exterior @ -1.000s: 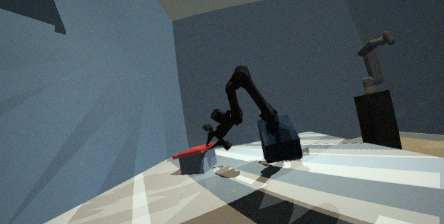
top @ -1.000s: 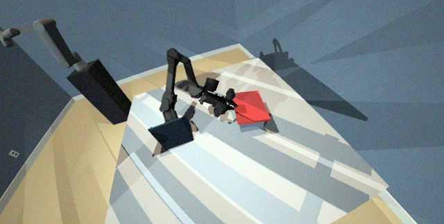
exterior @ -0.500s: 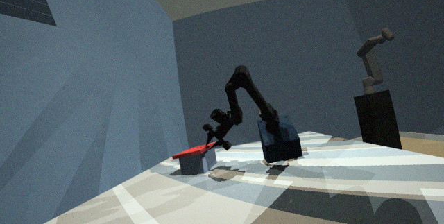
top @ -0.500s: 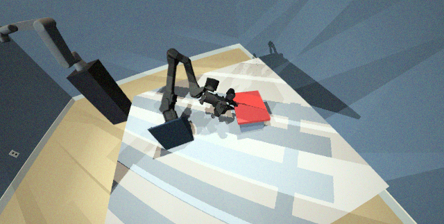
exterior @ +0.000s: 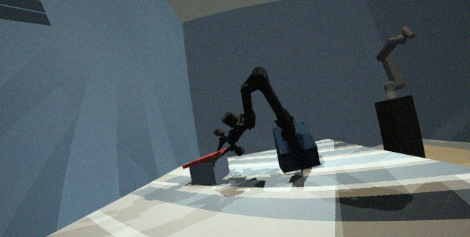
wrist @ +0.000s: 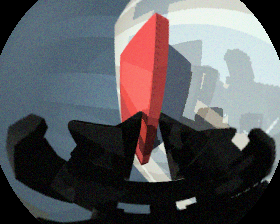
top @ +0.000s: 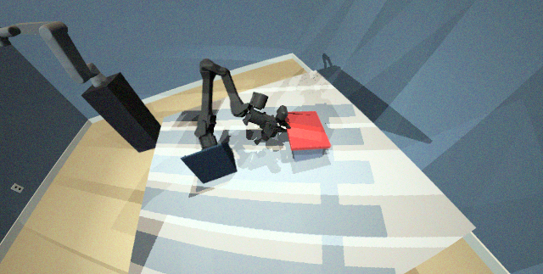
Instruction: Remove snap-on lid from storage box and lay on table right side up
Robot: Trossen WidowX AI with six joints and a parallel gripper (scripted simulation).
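My gripper tip is 8 cm short of the red lid, 1 cm to the left of it and 1 cm above it. Also, from my gripper tip: storage box 8 cm below, 7 cm ahead, 1 cm to the right.
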